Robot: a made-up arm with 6 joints. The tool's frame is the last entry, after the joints. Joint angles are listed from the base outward. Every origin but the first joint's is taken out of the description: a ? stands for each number. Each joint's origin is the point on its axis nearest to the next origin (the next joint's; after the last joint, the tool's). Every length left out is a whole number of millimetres.
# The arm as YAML. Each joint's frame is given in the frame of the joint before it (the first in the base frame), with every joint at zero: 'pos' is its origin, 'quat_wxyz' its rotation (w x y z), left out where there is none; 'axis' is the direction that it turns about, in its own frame. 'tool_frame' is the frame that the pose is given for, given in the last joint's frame.
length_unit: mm
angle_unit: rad
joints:
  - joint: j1
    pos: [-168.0, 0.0, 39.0]
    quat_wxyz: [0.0, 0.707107, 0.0, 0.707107]
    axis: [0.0, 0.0, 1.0]
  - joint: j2
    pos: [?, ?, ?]
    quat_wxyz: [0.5, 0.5, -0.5, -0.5]
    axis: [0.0, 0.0, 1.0]
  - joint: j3
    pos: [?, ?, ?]
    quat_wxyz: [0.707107, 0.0, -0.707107, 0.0]
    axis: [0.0, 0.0, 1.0]
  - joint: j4
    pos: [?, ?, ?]
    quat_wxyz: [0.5, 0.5, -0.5, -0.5]
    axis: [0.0, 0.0, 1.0]
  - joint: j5
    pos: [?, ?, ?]
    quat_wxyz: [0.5, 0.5, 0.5, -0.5]
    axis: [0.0, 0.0, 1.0]
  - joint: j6
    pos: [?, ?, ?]
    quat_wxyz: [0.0, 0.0, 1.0, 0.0]
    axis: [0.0, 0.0, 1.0]
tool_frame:
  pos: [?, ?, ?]
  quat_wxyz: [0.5, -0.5, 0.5, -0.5]
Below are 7 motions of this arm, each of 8 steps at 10 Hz.
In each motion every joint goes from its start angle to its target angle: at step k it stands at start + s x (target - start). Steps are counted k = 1, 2, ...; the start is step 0. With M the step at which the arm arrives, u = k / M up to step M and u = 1 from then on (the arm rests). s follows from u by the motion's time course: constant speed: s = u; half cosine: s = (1 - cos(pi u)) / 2; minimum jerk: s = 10 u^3 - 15 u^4 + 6 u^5.
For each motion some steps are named. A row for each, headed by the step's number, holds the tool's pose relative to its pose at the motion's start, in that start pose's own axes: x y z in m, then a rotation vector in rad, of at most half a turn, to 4 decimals.
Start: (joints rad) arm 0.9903 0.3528 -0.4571 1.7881 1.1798 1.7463
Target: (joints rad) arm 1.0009 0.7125 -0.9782 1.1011 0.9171 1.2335
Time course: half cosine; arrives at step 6
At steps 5, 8:
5: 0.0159 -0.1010 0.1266 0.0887 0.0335 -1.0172
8: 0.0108 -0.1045 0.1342 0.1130 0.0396 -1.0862

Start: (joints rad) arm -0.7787 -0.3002 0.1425 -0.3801 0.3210 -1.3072
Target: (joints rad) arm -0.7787 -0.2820 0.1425 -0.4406 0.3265 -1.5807
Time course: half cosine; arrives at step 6
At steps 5, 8:
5: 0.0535 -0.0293 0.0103 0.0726 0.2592 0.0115
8: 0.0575 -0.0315 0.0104 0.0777 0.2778 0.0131

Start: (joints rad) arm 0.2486 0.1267 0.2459 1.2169 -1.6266 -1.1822
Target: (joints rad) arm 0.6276 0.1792 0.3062 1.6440 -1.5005 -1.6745
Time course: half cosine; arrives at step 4
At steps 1, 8:
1: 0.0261 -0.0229 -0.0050 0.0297 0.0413 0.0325
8: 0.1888 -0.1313 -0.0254 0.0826 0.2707 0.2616

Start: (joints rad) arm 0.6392 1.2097 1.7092 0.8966 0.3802 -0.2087
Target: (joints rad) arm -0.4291 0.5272 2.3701 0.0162 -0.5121 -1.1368
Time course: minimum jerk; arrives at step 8
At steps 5, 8:
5: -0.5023 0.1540 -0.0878 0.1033 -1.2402 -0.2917
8: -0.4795 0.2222 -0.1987 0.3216 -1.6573 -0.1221

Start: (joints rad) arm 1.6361 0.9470 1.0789 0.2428 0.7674 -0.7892
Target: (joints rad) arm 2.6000 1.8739 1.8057 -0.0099 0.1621 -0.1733
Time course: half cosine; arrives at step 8
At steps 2, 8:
2: -0.0305 -0.1120 -0.0240 0.1524 -0.1447 -0.1020
8: -0.0126 -0.1877 -0.2773 -0.0436 -0.7419 -0.9201

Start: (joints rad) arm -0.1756 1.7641 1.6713 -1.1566 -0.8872 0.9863
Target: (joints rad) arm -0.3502 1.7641 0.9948 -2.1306 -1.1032 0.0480
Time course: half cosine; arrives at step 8
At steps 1, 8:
1: 0.0118 0.0062 0.0093 -0.0317 0.0348 0.0280
8: 0.0910 0.2481 0.0186 -1.0329 0.6145 0.4760

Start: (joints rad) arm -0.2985 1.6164 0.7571 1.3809 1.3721 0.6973
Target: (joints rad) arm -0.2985 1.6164 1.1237 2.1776 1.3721 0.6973
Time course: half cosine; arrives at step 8
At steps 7, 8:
7: -0.0083 0.2370 -0.0671 -0.7506 0.0694 0.3705
8: -0.0103 0.2433 -0.0761 -0.7796 0.0779 0.3849

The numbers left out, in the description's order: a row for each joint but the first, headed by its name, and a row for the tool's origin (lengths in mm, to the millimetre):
j2: 242.0 -100.0 0.0
j3: 93.0 -100.0 0.0
j4: 546.0 -8.0 0.0
j5: -48.0 90.0 0.0
j6: -373.0 -54.0 0.0
tool: 194.0 85.0 0.0

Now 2 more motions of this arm.
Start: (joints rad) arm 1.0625 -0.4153 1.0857 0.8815 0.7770 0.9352
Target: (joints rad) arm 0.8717 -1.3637 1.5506 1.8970 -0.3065 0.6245
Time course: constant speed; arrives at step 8
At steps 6, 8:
6: -0.1920 -0.0370 0.0945 0.4520 -1.2381 1.0036
8: -0.1380 -0.1080 0.0254 0.6224 -1.6372 1.2790

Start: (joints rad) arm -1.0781 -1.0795 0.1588 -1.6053 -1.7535 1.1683
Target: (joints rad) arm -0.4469 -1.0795 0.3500 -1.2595 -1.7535 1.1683
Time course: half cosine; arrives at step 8
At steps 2, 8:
2: 0.0226 0.0519 -0.0090 -0.0971 0.0440 -0.0658
8: 0.1347 0.3287 -0.1673 -0.7077 0.1860 -0.4157

